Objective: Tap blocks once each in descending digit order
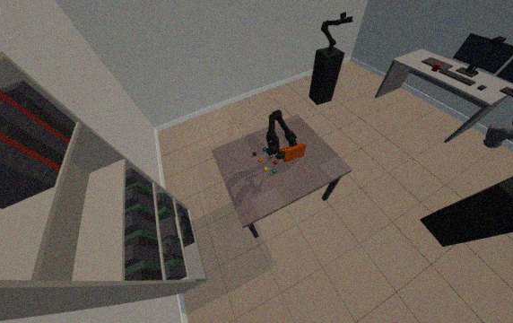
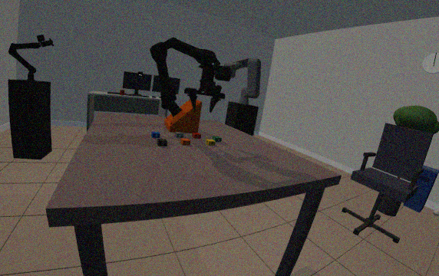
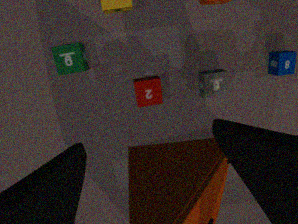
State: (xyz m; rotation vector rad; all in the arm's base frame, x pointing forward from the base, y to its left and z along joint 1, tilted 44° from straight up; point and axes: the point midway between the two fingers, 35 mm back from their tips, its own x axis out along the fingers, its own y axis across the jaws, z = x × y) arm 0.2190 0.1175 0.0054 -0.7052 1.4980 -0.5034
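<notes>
Now: the green block 120 mm below my gripper tip, 80 mm to the left of it and 40 mm ahead of it. The rest, counted from my gripper tip: red block: 120 mm below, 10 mm to the right; grey block: 120 mm below, 100 mm to the right, 10 mm ahead; yellow block: 120 mm below, 110 mm ahead, 20 mm to the left.
</notes>
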